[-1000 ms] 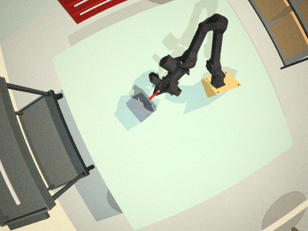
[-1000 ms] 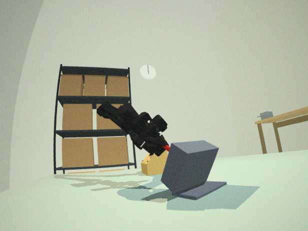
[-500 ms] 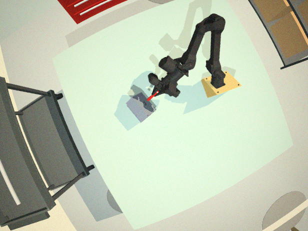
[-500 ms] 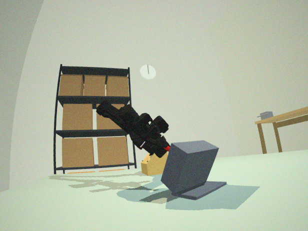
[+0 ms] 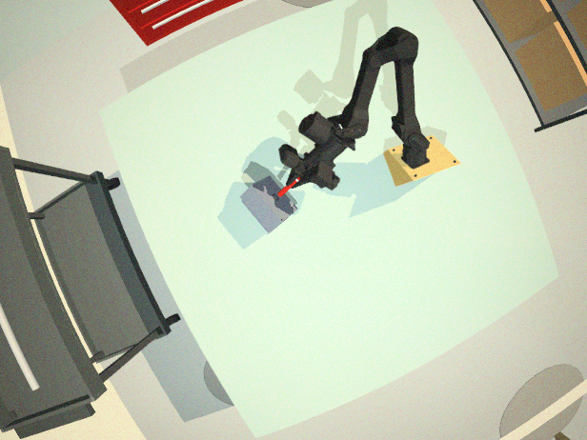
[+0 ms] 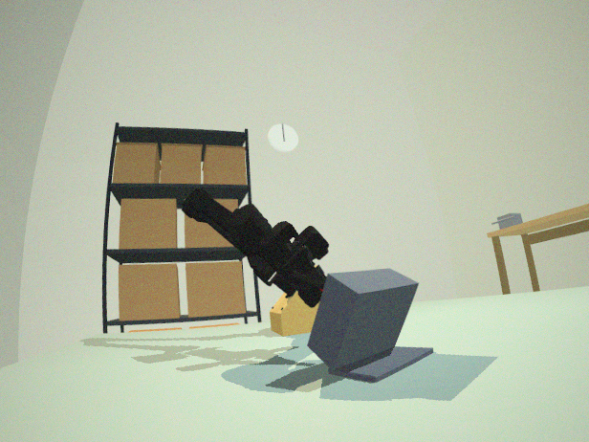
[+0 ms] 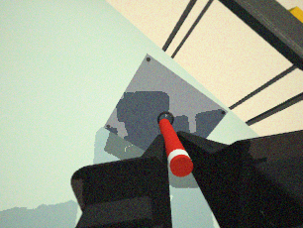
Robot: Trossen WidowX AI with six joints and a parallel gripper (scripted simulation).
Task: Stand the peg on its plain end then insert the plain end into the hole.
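The red peg is 1 cm behind my gripper tip and 1 cm above it. Round my gripper tip: grey sloped panel: 7 cm ahead, 2 cm to the left, 4 cm below.
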